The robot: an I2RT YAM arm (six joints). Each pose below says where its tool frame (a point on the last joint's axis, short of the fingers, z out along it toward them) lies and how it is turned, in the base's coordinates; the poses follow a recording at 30 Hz.
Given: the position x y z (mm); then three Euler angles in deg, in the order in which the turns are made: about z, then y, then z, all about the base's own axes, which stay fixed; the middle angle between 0 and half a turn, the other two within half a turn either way.
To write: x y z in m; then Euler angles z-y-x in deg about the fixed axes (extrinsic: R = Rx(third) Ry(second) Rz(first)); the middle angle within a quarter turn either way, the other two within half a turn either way. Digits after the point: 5 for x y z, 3 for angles.
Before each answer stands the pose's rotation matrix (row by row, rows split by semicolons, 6 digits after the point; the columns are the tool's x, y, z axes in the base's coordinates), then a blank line. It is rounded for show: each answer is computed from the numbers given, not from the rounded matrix.
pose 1, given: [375.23, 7.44, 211.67, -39.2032, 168.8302, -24.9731]
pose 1, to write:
-0.956010 -0.234963 0.175606; -0.252014 0.964261 -0.081786; -0.150113 -0.122443 -0.981057

[0.37523, 0.00744, 0.21167, 166.192, 10.114, 175.235]
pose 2, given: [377.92, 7.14, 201.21, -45.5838, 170.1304, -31.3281]
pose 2, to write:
-0.960359 -0.237220 0.146416; -0.251635 0.963710 -0.089121; -0.119961 -0.122431 -0.985200

[0.37792, 0.00714, 0.20121, 166.125, 8.419, 174.831]
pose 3, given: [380.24, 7.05, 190.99, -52.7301, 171.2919, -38.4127]
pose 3, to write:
-0.963471 -0.240105 0.118631; -0.251631 0.963241 -0.094068; -0.091684 -0.120483 -0.988472

[0.38024, 0.00705, 0.19099, 166.006, 6.813, 174.564]
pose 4, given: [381.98, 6.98, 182.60, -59.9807, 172.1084, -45.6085]
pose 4, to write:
-0.965389 -0.242484 0.096049; -0.251606 0.962844 -0.098111; -0.068690 -0.118882 -0.990530

[0.38198, 0.00698, 0.18260, 165.900, 5.512, 174.343]
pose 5, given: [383.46, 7.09, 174.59, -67.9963, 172.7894, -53.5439]
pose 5, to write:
-0.966595 -0.245219 0.074583; -0.251959 0.962458 -0.100955; -0.047027 -0.116374 -0.992091

[0.38346, 0.00709, 0.17459, 165.765, 4.277, 174.190]
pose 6, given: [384.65, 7.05, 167.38, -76.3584, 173.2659, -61.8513]
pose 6, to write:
-0.967349 -0.247337 0.055320; -0.251935 0.962205 -0.103393; -0.027656 -0.113954 -0.993101

[0.38465, 0.00705, 0.16738, 165.658, 3.171, 174.056]
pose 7, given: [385.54, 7.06, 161.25, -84.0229, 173.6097, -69.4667]
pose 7, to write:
-0.967675 -0.249162 0.039039; -0.251935 0.962115 -0.104230; -0.011590 -0.110696 -0.993787

[0.38554, 0.00706, 0.16125, 165.561, 2.237, 174.013]
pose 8, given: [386.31, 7.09, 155.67, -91.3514, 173.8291, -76.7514]
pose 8, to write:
-0.967740 -0.250742 0.024635; -0.251936 0.962071 -0.104633; 0.002535 -0.107465 -0.994206

[0.38631, 0.00709, 0.15567, 165.474, 1.412, 173.992]
